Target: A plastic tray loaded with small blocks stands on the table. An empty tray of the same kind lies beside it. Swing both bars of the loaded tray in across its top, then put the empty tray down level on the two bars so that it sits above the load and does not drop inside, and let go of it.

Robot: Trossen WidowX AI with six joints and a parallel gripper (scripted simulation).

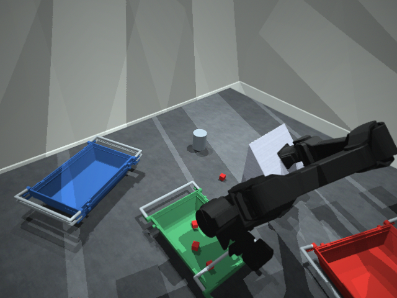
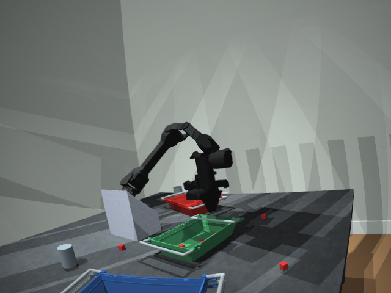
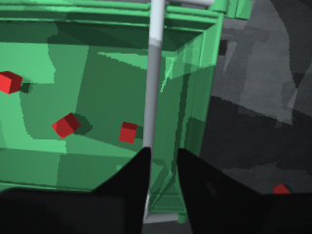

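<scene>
My gripper tip is now 290 mm to the right of the red tray, 260 mm past it and 40 mm above it.
</scene>
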